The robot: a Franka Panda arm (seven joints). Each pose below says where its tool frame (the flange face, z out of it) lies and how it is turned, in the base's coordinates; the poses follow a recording.
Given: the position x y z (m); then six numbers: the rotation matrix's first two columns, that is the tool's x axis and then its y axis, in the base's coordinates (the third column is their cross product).
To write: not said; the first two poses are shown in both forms.
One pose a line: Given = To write
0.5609 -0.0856 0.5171 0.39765 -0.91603 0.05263 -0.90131 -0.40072 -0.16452 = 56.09 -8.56 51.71 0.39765 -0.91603 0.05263 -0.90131 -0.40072 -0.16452
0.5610 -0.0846 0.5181 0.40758 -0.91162 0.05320 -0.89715 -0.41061 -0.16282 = 56.10 -8.46 51.81 0.40758 -0.91162 0.05320 -0.89715 -0.41061 -0.16282
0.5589 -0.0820 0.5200 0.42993 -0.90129 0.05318 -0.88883 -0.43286 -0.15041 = 55.89 -8.20 52.00 0.42993 -0.90129 0.05318 -0.88883 -0.43286 -0.15041
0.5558 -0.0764 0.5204 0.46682 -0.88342 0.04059 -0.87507 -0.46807 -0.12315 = 55.58 -7.64 52.04 0.46682 -0.88342 0.04059 -0.87507 -0.46807 -0.12315
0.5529 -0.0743 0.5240 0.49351 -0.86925 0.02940 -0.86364 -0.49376 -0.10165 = 55.29 -7.43 52.40 0.49351 -0.86925 0.02940 -0.86364 -0.49376 -0.10165
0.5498 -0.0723 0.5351 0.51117 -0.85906 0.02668 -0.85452 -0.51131 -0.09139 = 54.98 -7.23 53.51 0.51117 -0.85906 0.02668 -0.85452 -0.51131 -0.09139
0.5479 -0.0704 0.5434 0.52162 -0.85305 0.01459 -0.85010 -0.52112 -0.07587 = 54.79 -7.04 54.34 0.52162 -0.85305 0.01459 -0.85010 -0.52112 -0.07587
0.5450 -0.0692 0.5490 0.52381 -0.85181 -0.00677 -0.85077 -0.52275 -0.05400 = 54.50 -6.92 54.90 0.52381 -0.85181 -0.00677 -0.85077 -0.52275 -0.05400
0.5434 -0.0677 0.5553 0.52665 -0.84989 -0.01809 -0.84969 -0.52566 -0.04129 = 54.34 -6.77 55.53 0.52665 -0.84989 -0.01809 -0.84969 -0.52566 -0.04129
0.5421 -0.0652 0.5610 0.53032 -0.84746 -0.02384 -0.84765 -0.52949 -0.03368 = 54.21 -6.52 56.10 0.53032 -0.84746 -0.02384 -0.84765 -0.52949 -0.03368
